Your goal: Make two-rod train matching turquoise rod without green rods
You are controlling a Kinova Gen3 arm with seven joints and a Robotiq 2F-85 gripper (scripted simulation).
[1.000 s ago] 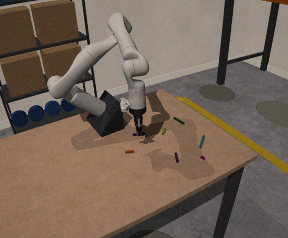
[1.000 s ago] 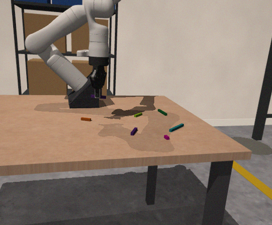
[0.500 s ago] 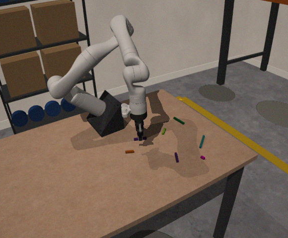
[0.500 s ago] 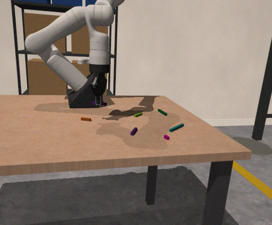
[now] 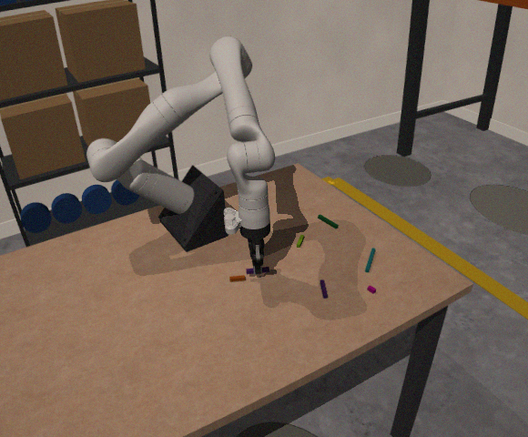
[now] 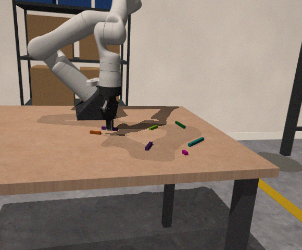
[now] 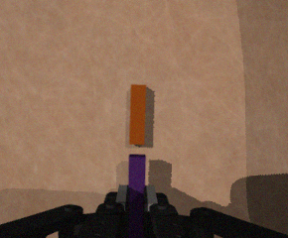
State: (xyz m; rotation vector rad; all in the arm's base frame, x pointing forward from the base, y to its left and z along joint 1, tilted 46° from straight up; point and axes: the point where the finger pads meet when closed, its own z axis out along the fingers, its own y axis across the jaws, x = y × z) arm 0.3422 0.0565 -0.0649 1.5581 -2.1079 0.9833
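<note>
Now: hand 50 mm to the left of the orange rod, 40 mm above it and 20 mm past it. From my hand the other things lie so: lime rod (180 mm to the left, 90 mm behind, 40 mm below); then purple rod (10 mm below); then magenta rod (230 mm to the left, 180 mm ahead, 40 mm below).
</note>
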